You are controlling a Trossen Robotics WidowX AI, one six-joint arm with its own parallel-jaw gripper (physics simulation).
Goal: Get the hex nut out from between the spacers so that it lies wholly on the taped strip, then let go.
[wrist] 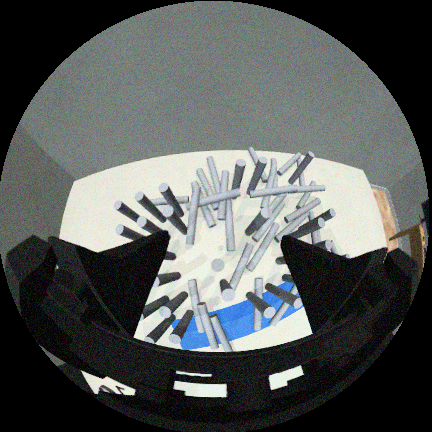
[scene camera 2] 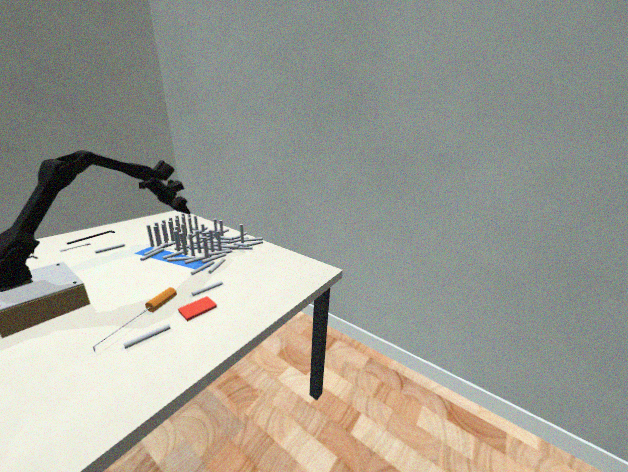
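Observation:
My gripper is open and empty, above the spacer cluster. Grey upright spacers stand around and below the fingers. Several fallen spacers lie across one another beyond and between the fingertips; some lie over the blue taped strip, which runs along the near side of the cluster. One spacer's round end faces the camera between the fingers. The hex nut cannot be made out clearly in either view; a faint small pale spot just above that round end is too unclear to name.
On the table, a screwdriver with an orange handle, a red block and loose spacers lie toward the front. A black hex key lies at the back left. The arm's base plate stands at the left.

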